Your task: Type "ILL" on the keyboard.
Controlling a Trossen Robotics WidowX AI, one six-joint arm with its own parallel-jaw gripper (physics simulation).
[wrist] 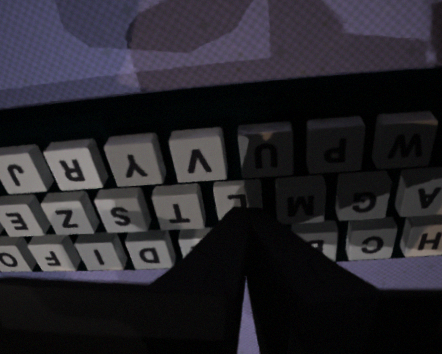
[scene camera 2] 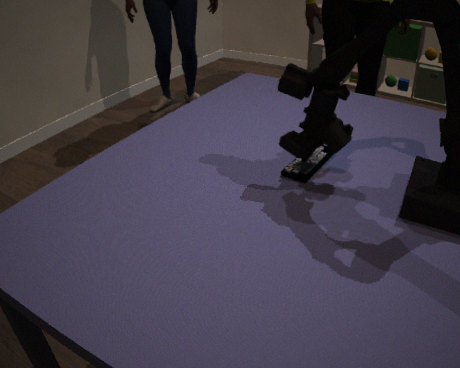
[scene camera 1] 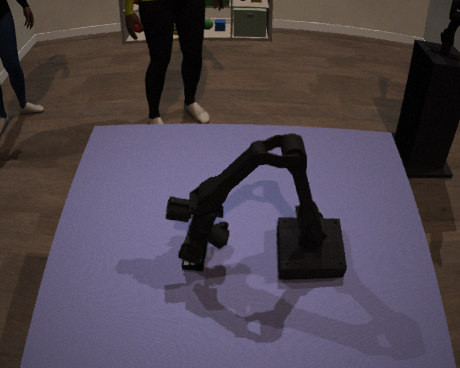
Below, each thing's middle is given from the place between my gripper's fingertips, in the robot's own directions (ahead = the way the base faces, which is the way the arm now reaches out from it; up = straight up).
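Black keyboard point(scene camera 2: 298, 170): my gripper 1 cm above it, 1 cm past it, 2 cm to the left of it.
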